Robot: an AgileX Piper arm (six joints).
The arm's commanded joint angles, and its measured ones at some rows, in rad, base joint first. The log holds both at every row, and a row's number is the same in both.
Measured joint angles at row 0:
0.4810, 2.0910, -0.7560, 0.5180, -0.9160, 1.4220
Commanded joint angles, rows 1 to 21:
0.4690, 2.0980, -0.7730, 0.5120, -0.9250, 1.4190
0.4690, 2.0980, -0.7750, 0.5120, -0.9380, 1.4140
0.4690, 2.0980, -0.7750, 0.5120, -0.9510, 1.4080
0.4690, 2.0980, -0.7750, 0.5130, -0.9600, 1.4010
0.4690, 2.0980, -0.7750, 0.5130, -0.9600, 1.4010
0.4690, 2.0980, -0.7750, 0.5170, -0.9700, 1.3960
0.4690, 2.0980, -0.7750, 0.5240, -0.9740, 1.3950
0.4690, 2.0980, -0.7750, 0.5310, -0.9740, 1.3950
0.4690, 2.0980, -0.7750, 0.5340, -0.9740, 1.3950
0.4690, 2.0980, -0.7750, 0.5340, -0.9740, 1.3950
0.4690, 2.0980, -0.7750, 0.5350, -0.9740, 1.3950
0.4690, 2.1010, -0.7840, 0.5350, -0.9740, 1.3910
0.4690, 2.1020, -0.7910, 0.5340, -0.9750, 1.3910
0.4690, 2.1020, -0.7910, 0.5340, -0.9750, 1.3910
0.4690, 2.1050, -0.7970, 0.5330, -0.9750, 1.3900
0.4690, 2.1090, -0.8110, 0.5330, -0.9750, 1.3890
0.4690, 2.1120, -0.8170, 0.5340, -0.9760, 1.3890
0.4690, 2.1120, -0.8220, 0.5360, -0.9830, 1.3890
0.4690, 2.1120, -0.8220, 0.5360, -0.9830, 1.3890
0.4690, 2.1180, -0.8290, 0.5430, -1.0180, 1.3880
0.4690, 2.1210, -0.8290, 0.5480, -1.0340, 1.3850
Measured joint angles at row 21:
0.4750, 2.1180, -0.7940, 0.5550, -0.9390, 1.4020
